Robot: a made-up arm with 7 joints.
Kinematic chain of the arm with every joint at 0, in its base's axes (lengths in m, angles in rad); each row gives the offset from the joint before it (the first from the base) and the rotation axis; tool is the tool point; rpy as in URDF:
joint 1: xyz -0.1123 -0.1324 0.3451 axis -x
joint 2: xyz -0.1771 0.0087 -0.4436 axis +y
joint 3: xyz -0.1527 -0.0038 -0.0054 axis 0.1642 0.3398 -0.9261
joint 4: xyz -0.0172 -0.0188 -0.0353 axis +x
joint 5: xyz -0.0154 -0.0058 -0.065 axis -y
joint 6: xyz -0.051 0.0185 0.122 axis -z
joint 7: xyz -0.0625 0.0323 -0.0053 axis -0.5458 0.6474 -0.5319
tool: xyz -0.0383 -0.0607 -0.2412 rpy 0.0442 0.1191 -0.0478
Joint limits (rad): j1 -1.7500..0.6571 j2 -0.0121..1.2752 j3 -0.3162..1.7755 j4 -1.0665..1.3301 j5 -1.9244..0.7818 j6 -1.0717..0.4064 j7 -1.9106..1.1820
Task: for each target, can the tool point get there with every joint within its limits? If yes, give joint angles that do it. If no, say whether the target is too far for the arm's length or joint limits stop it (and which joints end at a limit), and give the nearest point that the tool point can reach.
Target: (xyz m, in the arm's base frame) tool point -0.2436 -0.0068 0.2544
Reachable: yes | joints -1.0804 1.1217 1.0030 0.3655 -1.6212 0.2696 0.5208
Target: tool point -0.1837 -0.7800 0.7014
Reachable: no: joint limits stop it (at a limit: joint 1, joint 2, joint 3, joint 4, joint 5, joint 7) | nearest point -0.3320 -0.4978 0.4380 | short by 0.413 m
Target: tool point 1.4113 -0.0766 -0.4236
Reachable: no: too far | nearest point -0.0677 -0.1012 -0.0844 | short by 1.518 m
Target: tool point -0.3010 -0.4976 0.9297
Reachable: no: joint limits stop it (at a limit: joint 1, joint 2, joint 4, joint 5, joint 7) | nearest point -0.3405 -0.1697 0.6852 | short by 0.411 m
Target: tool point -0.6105 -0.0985 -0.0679
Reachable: yes | joints -0.0435 0.1256 0.3526 1.1113 -1.6084 -0.9391 -0.3731
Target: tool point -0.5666 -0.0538 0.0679
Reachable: yes | joints -0.7580 0.2771 0.3284 -0.5600 -1.1502 -0.9342 0.6754
